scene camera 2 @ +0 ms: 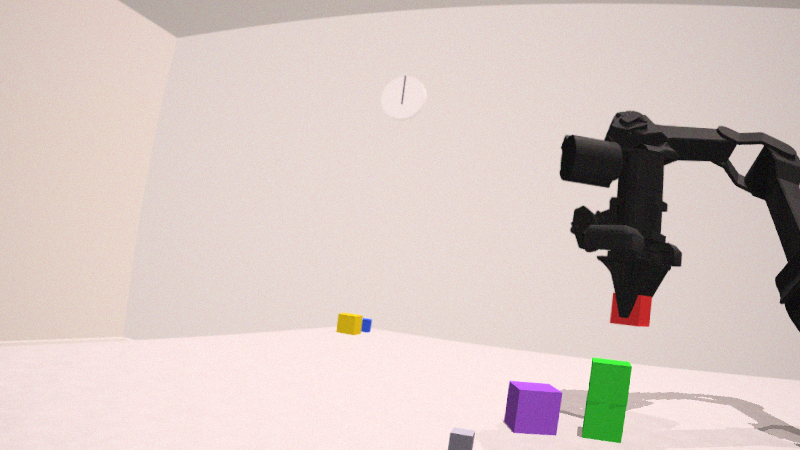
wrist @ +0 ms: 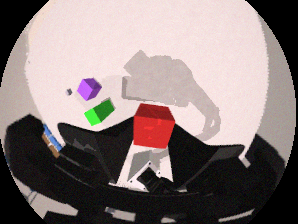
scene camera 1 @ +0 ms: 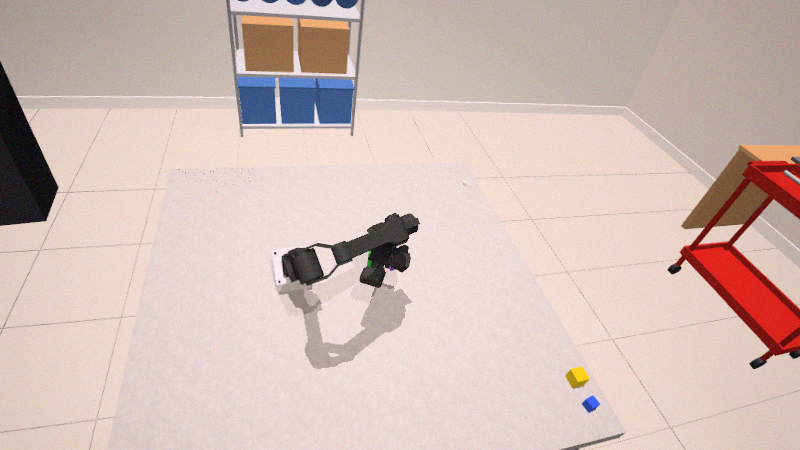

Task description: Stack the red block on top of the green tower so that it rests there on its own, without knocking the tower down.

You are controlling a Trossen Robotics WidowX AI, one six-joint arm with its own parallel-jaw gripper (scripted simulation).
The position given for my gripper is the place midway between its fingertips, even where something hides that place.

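A green block (scene camera 2: pixel 609 381) is present. A red block (scene camera 2: pixel 640 315), visible in the wrist view as well (wrist: pixel 153 125), is carried by my gripper (scene camera 2: pixel 630 318). The gripper is also visible in the wrist view (wrist: pixel 152 120) and in scene camera 1 (scene camera 1: pixel 376 278).
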